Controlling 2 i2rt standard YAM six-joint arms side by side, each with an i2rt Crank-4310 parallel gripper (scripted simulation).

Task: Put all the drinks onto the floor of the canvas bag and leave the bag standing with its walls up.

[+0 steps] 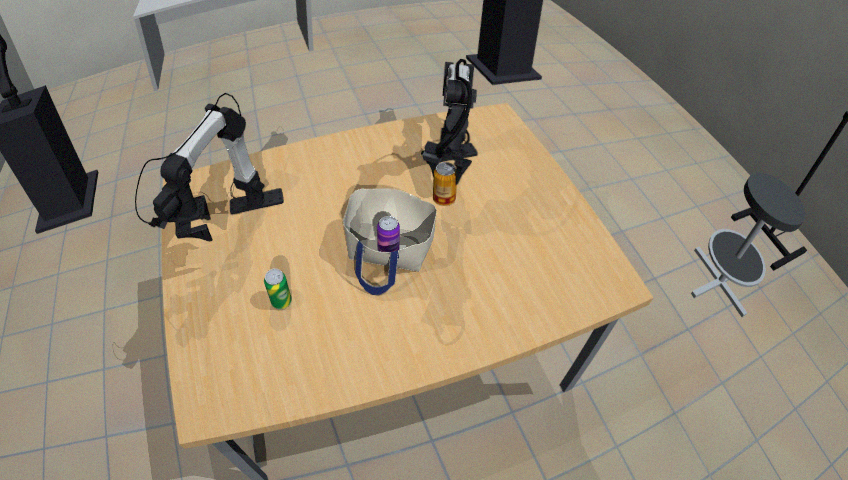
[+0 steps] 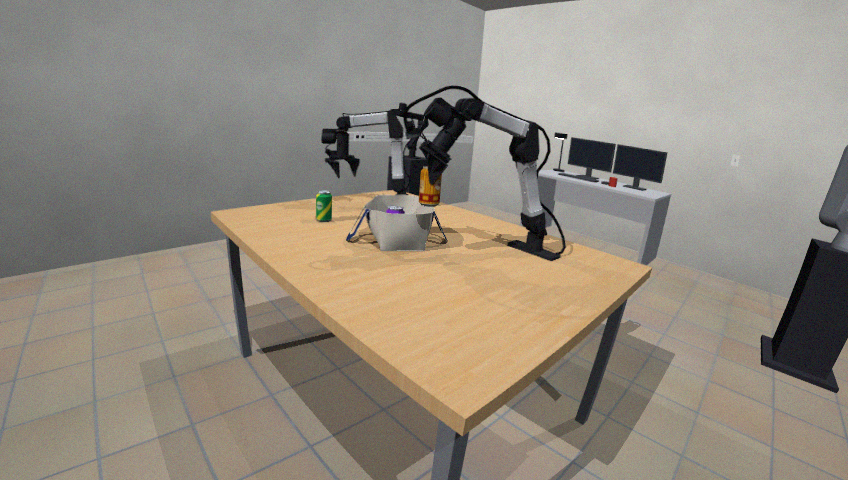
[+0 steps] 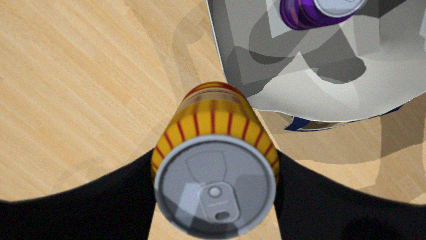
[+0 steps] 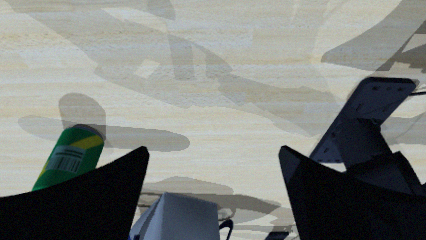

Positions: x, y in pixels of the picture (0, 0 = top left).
Scene:
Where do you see a canvas bag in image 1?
368, 206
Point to a canvas bag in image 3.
364, 87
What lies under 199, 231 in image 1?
My right gripper.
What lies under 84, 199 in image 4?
My right gripper.

